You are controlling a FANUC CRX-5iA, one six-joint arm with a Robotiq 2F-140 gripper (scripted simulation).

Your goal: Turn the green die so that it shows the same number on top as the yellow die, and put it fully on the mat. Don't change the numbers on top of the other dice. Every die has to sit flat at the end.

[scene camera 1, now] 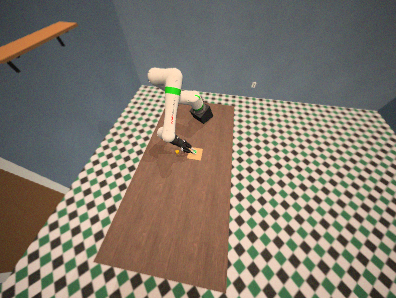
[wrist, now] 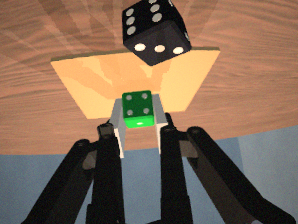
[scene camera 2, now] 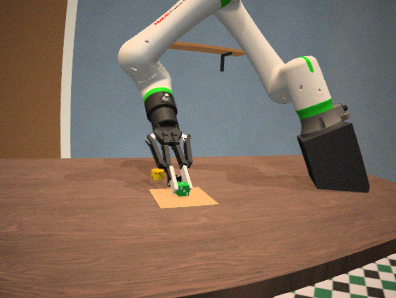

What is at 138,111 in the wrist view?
A green die.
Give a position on a mat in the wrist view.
95,79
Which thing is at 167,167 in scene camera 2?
My gripper.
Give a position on a mat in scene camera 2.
164,198
